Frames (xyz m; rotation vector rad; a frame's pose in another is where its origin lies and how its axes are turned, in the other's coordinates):
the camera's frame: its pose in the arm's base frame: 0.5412 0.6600 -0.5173 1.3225 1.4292 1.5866
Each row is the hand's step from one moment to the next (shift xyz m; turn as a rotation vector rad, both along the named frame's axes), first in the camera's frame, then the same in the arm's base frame.
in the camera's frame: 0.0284 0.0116 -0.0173 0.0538 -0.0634 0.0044
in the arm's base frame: -0.0229 0.0175 0.0202 -0.0231 0.0648 -0.0469
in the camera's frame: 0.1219 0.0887 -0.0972 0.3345 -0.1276 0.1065
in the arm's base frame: -0.1134 0.0586 0.1260 -0.0246 0.3703 -0.0427
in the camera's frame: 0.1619 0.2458 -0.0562 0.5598 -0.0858 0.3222
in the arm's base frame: -0.0606 0.0741 0.2839 0.1154 0.6401 0.0387
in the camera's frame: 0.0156 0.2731 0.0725 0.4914 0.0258 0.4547
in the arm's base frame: 0.1094 -0.0219 0.2600 0.2794 0.5978 0.1162
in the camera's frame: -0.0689 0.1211 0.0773 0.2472 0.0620 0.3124
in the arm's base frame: 0.1141 -0.0637 0.0912 0.2272 0.3182 0.0983
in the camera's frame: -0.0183 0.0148 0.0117 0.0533 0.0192 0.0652
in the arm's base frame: 0.0191 -0.0160 0.0083 0.0480 0.0666 0.0270
